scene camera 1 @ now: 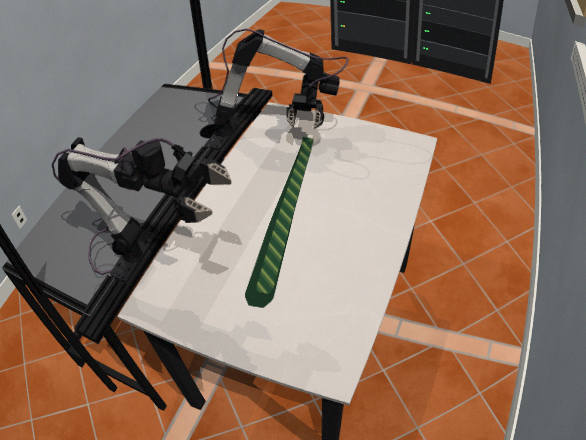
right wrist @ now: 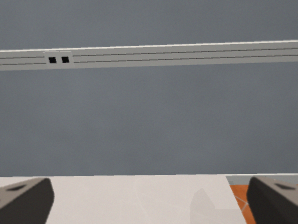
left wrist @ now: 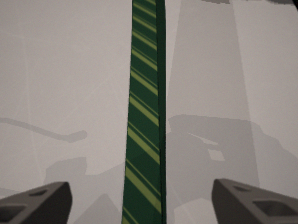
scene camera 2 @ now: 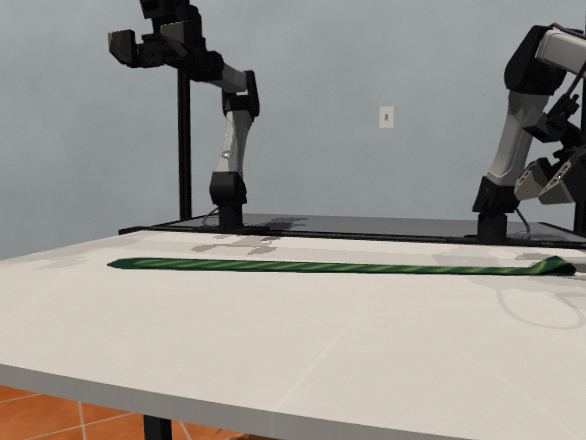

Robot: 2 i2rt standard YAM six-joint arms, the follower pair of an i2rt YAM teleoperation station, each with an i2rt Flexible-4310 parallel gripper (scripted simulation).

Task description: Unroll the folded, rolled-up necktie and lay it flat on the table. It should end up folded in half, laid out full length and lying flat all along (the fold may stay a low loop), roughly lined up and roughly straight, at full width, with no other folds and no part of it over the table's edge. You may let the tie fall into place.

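Note:
A green striped necktie (scene camera 1: 260,291) is part of the scene, together with the robot's grippers. The right gripper (scene camera 2: 135,33) can be seen in other views too: the right gripper (scene camera 1: 221,196) and, in its own wrist view, the same gripper (right wrist: 149,186). The left gripper (scene camera 2: 527,198) is visible as well, and the left wrist view also has this gripper (left wrist: 142,189).

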